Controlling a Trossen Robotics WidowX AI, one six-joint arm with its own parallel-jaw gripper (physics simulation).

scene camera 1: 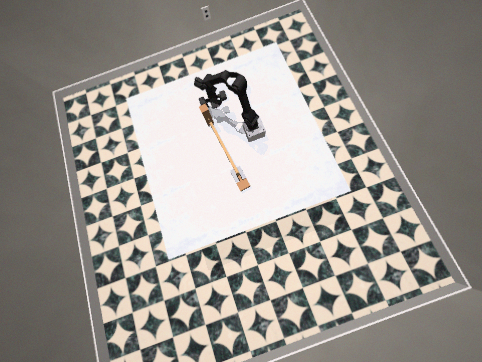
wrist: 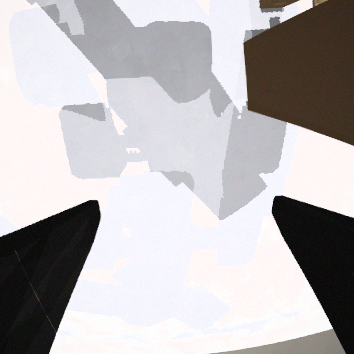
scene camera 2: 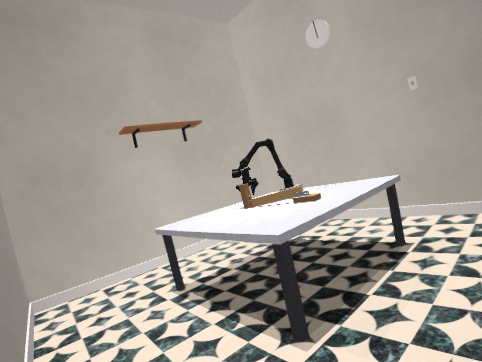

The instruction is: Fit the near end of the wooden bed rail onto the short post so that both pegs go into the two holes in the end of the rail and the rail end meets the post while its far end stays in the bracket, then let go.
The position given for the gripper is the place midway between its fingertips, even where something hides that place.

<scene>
In view: the gripper [wrist: 187, 206] and a short post [wrist: 292, 69].
</scene>
